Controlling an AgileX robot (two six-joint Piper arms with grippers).
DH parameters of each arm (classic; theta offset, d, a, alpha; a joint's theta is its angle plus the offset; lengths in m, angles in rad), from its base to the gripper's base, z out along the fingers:
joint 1: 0 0.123 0 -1.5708
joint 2: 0.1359 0 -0.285 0
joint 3: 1.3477 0 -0.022 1.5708
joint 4: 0 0.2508 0 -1.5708
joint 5: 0 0 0.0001 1.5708
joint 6: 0 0.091 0 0
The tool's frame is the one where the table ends.
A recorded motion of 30 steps. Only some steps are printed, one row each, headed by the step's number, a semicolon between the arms.
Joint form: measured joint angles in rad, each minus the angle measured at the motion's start. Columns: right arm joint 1, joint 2, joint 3, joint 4, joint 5, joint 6; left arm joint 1, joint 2, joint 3, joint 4, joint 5, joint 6.
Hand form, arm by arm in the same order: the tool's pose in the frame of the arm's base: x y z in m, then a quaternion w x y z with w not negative. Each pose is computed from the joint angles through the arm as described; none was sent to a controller.
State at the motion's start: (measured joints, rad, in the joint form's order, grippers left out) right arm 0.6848 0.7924 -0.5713 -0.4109 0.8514 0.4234; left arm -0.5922 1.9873 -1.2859 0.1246 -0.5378 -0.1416
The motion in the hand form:
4: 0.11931 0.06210 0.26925 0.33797 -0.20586 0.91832 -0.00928; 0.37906 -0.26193 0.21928 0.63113 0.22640 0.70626 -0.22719
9: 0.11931 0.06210 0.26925 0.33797 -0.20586 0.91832 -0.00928; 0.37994 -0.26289 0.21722 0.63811 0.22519 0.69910 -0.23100
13: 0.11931 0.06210 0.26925 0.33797 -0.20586 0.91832 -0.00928; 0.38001 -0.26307 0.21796 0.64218 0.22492 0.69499 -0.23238
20: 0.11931 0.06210 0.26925 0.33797 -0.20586 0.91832 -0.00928; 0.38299 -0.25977 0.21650 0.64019 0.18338 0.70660 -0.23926
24: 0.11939 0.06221 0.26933 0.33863 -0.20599 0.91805 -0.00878; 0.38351 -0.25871 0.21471 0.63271 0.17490 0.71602 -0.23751
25: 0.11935 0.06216 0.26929 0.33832 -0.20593 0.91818 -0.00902; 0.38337 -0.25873 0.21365 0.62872 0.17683 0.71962 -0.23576
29: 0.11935 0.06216 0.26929 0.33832 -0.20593 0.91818 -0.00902; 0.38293 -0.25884 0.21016 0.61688 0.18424 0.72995 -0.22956
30: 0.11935 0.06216 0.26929 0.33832 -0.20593 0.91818 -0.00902; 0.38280 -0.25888 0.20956 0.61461 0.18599 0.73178 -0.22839
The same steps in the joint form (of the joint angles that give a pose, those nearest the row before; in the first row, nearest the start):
4: 0.0000 0.0000 0.0000 0.0000 0.0000 0.0000; 0.0000 0.0287 0.0000 -0.0026 -0.0078 0.0082
9: 0.0000 0.0000 0.0000 0.0000 0.0000 0.0000; 0.0000 0.0394 0.0000 -0.0026 -0.0400 0.0088
13: 0.0000 0.0000 0.0000 0.0000 0.0000 0.0000; 0.0000 0.0403 0.0000 -0.0025 -0.0527 0.0104
20: 0.0000 0.0000 0.0000 0.0000 0.0000 0.0000; 0.0000 0.0445 0.0000 -0.0900 -0.0553 0.0104
24: -0.0001 0.0000 0.0000 0.0001 -0.0018 -0.0001; 0.0000 0.0443 0.0000 -0.1127 -0.0341 0.0126
25: 0.0000 0.0000 0.0000 0.0000 -0.0009 0.0000; 0.0000 0.0442 0.0000 -0.1105 -0.0223 0.0126
29: 0.0000 0.0000 0.0000 0.0000 -0.0009 0.0000; 0.0000 0.0450 0.0000 -0.1023 0.0124 0.0148
30: 0.0000 0.0000 0.0000 0.0000 -0.0009 0.0000; 0.0000 0.0450 0.0000 -0.0997 0.0191 0.0148

